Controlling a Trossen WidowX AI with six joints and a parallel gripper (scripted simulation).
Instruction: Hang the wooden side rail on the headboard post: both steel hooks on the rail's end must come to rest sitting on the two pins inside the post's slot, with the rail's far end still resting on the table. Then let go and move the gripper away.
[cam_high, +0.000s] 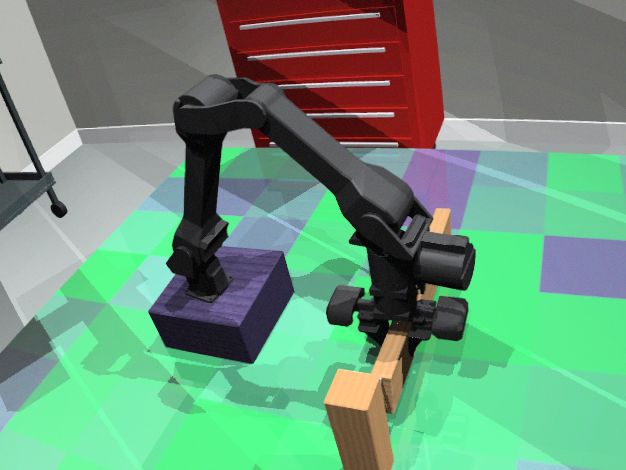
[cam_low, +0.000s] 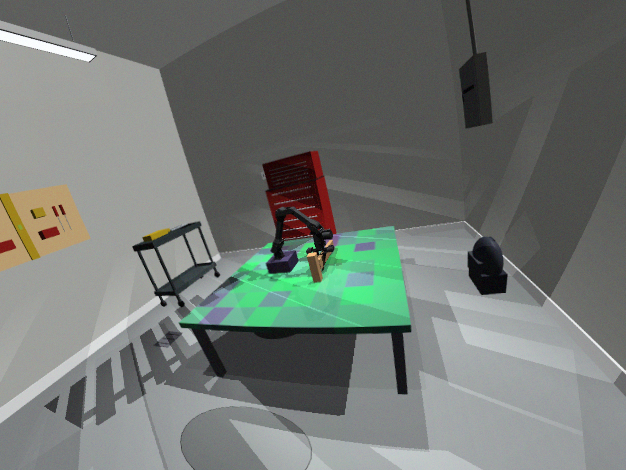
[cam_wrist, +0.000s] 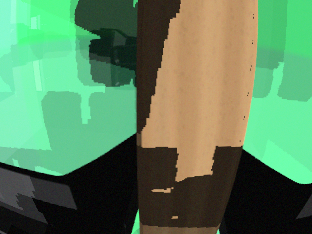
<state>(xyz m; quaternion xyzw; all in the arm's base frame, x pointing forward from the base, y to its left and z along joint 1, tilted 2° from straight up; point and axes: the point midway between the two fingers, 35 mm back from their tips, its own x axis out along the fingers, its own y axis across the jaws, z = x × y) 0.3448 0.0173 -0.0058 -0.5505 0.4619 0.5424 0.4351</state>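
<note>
The wooden headboard post lies 17 cm to the right of my gripper tip, 4 cm above it and 3 cm ahead of it.
</note>
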